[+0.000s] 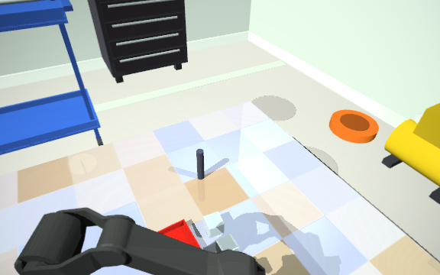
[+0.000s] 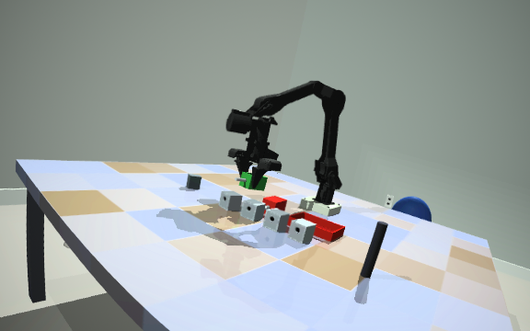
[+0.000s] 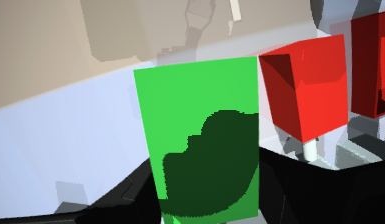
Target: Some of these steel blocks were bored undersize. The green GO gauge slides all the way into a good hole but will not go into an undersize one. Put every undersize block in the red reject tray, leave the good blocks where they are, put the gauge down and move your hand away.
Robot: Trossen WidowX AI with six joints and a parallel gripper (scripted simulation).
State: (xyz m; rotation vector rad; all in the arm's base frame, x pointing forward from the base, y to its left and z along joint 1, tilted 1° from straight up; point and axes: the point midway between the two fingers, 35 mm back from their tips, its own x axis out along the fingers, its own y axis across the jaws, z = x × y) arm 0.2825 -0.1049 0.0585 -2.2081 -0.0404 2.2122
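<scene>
The red reject tray is 50 mm behind my gripper tip, 250 mm to the left of it and 50 mm below it. From my gripper tip the other things lie so: green GO gauge: 10 mm ahead, 20 mm above.
</scene>
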